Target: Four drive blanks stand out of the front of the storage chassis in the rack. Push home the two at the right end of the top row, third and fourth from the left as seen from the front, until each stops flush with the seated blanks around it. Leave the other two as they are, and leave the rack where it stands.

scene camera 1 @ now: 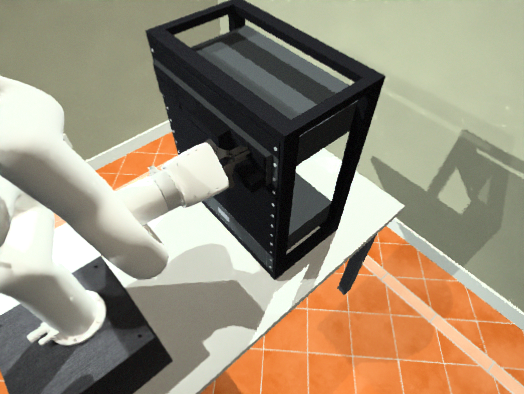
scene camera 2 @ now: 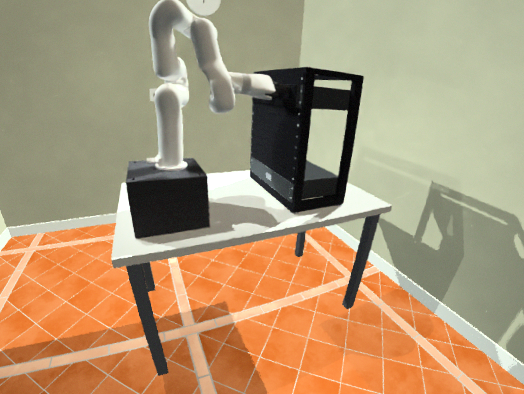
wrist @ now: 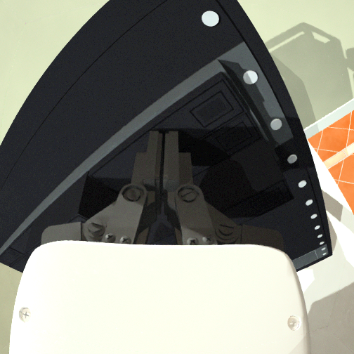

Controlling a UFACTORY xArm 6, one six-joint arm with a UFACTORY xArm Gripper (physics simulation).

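Seen in the pictures: gripper, fingertip midpoint: (scene camera 1: pixel 246 150) (scene camera 2: pixel 288 89); arm's base at its link origin: (scene camera 1: pixel 77 317) (scene camera 2: pixel 171 166).
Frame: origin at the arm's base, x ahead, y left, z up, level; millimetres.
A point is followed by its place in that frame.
The black storage chassis (wrist: pixel 145 107) sits high in the rack (scene camera 1: pixel 367 125) @(x 739, y -233, z 264 mm) (scene camera 2: pixel 353 125) @(x 732, y -233, z 180 mm). My gripper (wrist: pixel 163 149) (scene camera 1: pixel 249 151) @(x 447, y -118, z 307 mm) is shut and empty, with its tips at the top row near the third blank; contact is hard to judge. In the wrist view the fourth blank (wrist: pixel 212 108), right of the tips, looks about level with the blank (wrist: pixel 234 138) below it. Deep shadow and the fingers hide how far the third blank stands out. A lower blank (wrist: pixel 265 199) (scene camera 1: pixel 252 177) @(x 427, y -155, z 268 mm) juts out at the right. Another dark block (scene camera 1: pixel 220 139) @(x 428, y -60, z 314 mm) juts out left of the fingers.
The rack stands on the white table (scene camera 1: pixel 370 192) @(x 976, y -223, z -210 mm) (scene camera 2: pixel 225 245) @(x 120, y -273, z -234 mm). A grey-fronted unit (scene camera 1: pixel 218 212) @(x 486, y 78, z -142 mm) (scene camera 2: pixel 272 179) @(x 478, y -2, z -118 mm) sits at the rack's bottom. The arm's black base block (scene camera 1: pixel 120 345) @(x 35, y -125, z 0 mm) (scene camera 2: pixel 167 202) @(x -51, y -153, z -83 mm) stands in front of the rack. A column of silver screws runs down the rack's right front post.
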